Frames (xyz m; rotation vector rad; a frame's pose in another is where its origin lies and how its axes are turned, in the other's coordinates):
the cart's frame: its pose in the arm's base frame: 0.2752 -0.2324 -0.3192 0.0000 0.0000 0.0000
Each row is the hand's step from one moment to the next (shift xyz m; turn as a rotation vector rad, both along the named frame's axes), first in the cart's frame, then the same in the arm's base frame.
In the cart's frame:
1: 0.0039 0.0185 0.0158 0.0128 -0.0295 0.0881
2: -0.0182 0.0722 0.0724 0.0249 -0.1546 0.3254
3: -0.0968 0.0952 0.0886 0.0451 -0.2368 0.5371
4: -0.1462 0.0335 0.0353 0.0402 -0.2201 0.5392
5: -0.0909 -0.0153 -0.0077 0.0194 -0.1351 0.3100
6: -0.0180 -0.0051 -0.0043 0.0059 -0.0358 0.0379
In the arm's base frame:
1: 0.0039 0.0185 0.0158 0.0128 -0.0295 0.0881
2: -0.0182 0.0722 0.0724 0.0249 -0.1546 0.3254
3: -0.0968 0.0952 0.0886 0.0451 -0.2368 0.5371
4: -0.1462 0.0335 0.0353 0.0402 -0.2201 0.5392
5: -0.0909 -0.0153 -0.0077 0.0194 -0.1351 0.3100
6: -0.0180 -0.0051 -0.0043 0.0059 -0.0358 0.0379

